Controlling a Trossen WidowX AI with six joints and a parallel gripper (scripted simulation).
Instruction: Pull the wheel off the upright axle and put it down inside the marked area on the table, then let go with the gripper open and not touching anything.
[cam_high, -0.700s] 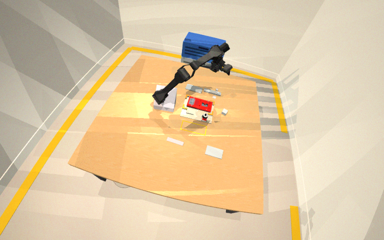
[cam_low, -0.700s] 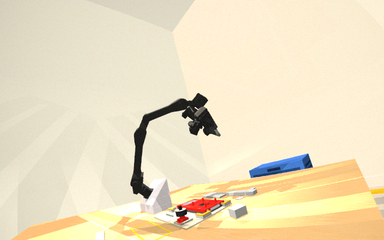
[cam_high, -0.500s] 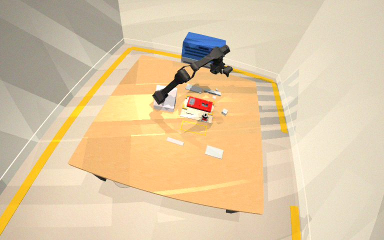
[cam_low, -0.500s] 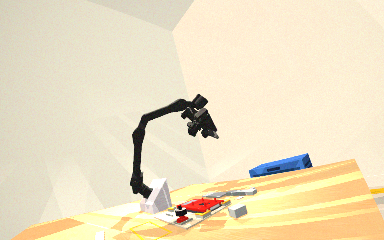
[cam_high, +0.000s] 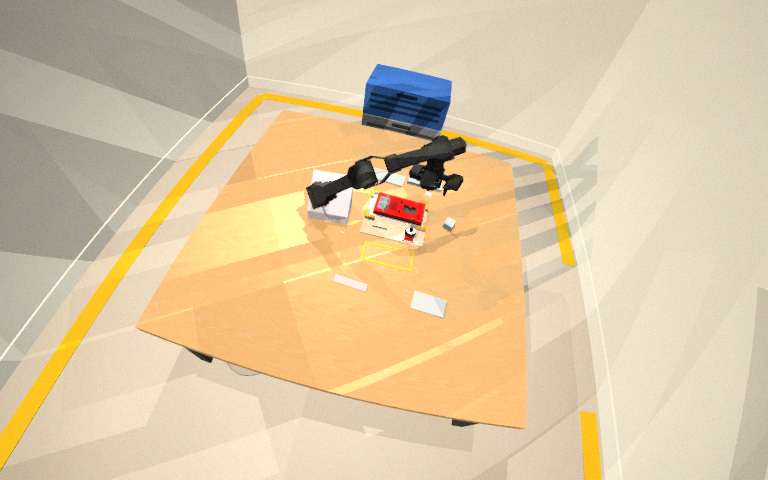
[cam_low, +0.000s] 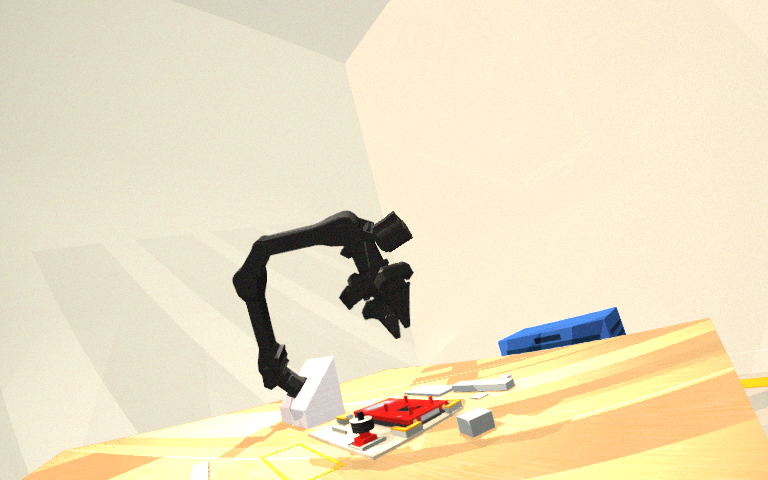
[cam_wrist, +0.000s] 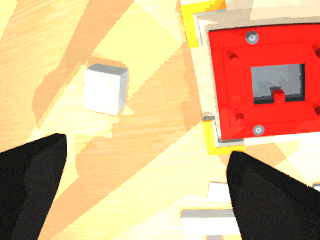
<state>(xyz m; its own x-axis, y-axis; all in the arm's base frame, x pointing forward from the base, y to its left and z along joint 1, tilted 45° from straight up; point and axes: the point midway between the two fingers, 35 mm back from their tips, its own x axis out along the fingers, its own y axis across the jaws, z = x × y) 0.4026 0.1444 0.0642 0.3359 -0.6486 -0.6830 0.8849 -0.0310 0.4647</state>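
Right now the wheel is 14 cm below my gripper tip, 9 cm to the right of it and 6 cm behind it.
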